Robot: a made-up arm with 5 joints.
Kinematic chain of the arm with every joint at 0, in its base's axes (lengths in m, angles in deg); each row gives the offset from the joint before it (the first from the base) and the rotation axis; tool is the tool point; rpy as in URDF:
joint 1: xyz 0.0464 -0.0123 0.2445 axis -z
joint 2: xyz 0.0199 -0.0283 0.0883 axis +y
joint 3: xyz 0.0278 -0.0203 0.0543 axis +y
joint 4: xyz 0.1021 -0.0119 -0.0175 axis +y
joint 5: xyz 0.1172 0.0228 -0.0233 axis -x
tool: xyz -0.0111 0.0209 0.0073 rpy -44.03 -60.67 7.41
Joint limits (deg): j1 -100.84..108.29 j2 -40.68..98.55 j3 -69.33..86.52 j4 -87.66..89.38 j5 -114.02..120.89
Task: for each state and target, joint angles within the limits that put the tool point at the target. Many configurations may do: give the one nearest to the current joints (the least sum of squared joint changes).
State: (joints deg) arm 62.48 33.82 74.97 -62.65 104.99
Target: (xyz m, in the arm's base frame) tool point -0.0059 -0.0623 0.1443
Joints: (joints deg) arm 101.41 47.23 59.42 -53.09 118.80
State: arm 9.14 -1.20 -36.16 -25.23 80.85
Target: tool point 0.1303 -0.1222 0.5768
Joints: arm 41.26 -15.43 -39.96 -40.93 81.20
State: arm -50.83 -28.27 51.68 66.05 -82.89
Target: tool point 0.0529 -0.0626 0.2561
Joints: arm -63.16 2.76 71.67 89.38 -46.23
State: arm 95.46 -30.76 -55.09 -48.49 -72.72
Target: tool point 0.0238 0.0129 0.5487
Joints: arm 108.29 -21.10 -53.76 -71.40 -48.63
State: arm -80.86 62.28 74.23 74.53 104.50
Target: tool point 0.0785 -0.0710 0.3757
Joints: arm -86.12 63.37 71.92 84.54 104.84
